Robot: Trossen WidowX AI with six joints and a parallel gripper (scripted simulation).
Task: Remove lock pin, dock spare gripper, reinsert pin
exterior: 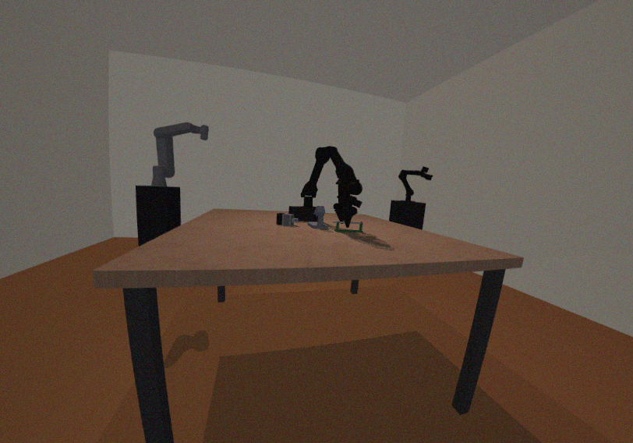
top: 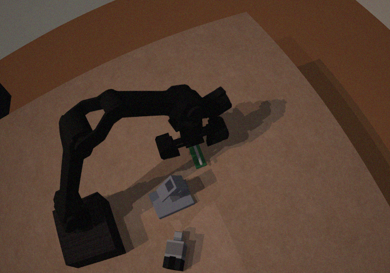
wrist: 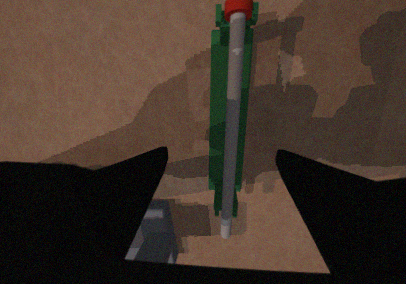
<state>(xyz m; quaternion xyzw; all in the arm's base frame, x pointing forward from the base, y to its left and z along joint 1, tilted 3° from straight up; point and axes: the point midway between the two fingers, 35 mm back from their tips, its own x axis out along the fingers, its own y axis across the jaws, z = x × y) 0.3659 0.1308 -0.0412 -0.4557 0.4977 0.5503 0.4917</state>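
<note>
The green cradle lies 2 cm to the left of my gripper tip and 1 cm below it. Round my gripper tip: spare gripper: 27 cm to the right, 13 cm behind; then grey mount: 11 cm to the right, 9 cm behind, 2 cm above.
</note>
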